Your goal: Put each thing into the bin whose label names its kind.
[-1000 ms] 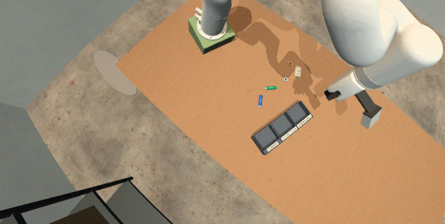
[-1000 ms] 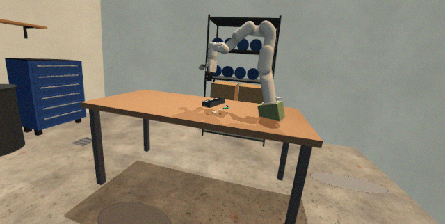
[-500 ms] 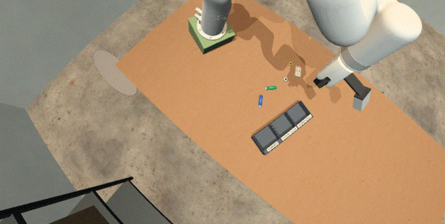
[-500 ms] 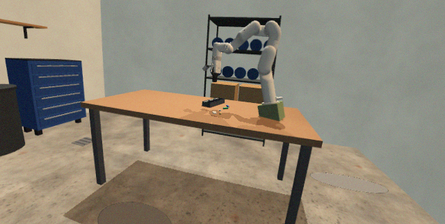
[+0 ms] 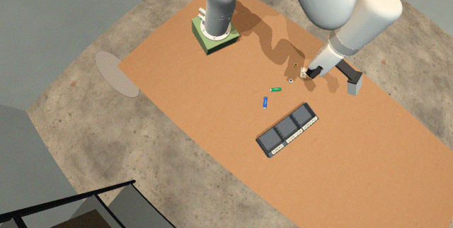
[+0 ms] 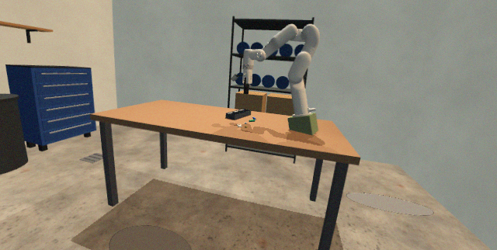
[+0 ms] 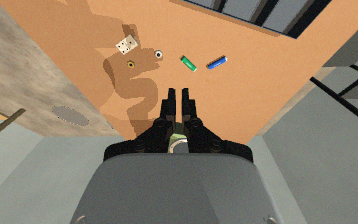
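The dark three-part bin is 60 mm ahead of my hand, 140 mm to the right of it and 210 mm below it. From my hand the other things lie so: blue battery 70 mm behind, 90 mm to the right, 220 mm below; then green battery 60 mm behind, 10 mm to the right, 220 mm below; then metal nut 20 mm behind, 60 mm to the left, 220 mm below.
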